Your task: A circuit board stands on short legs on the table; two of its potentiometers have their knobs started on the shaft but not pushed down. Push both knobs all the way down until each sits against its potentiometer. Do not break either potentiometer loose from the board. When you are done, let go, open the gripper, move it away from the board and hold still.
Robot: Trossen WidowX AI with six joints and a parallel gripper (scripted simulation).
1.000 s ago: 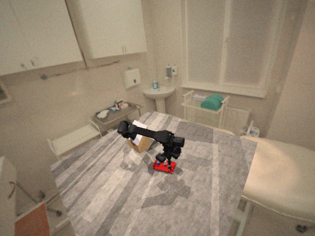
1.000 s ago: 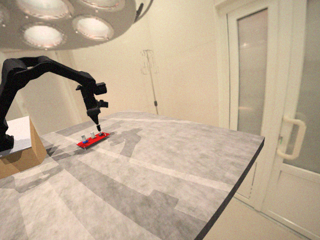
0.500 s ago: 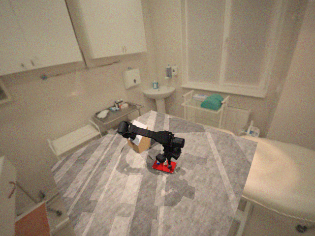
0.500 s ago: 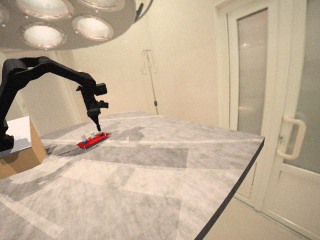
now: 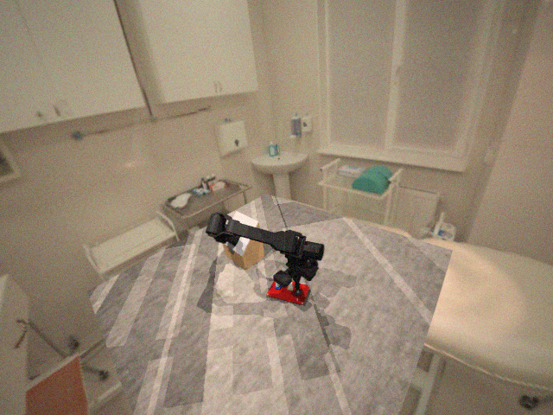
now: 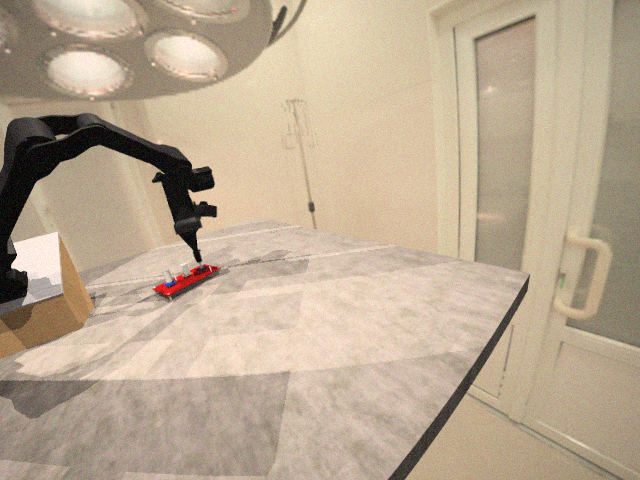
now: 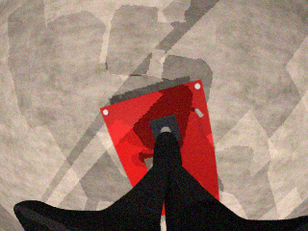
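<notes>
Right now my gripper tip is 1 cm above the black knob. Round my gripper tip: grey knob 9 cm behind, 3 cm to the right, 4 cm below.
</notes>
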